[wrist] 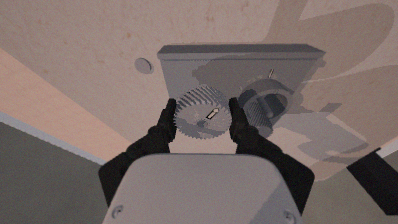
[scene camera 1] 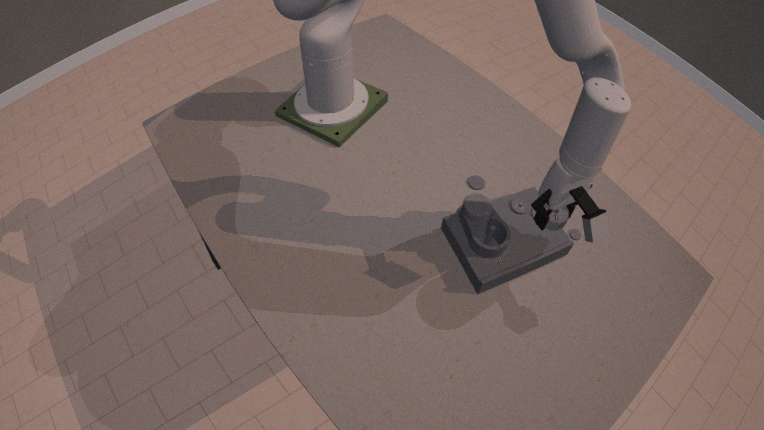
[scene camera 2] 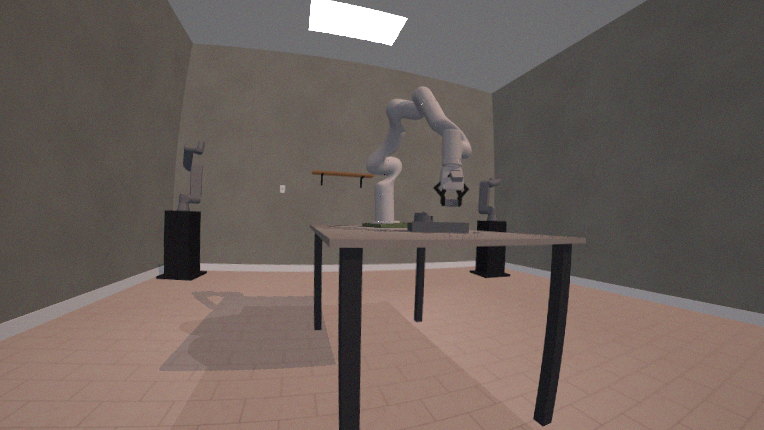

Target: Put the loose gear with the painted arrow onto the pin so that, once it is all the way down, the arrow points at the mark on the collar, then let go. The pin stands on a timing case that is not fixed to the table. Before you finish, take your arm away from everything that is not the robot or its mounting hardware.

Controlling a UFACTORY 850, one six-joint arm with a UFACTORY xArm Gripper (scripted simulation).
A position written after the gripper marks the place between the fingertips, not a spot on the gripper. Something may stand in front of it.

Observation:
In view: the gripper (scene camera 1: 551,218), a grey gear (wrist: 203,112) and a grey timing case (scene camera 1: 487,266).
The grey timing case also shows in the wrist view (wrist: 261,73) and in scene camera 2 (scene camera 2: 422,222). The gripper also shows in the wrist view (wrist: 202,106) and in scene camera 2 (scene camera 2: 451,206).

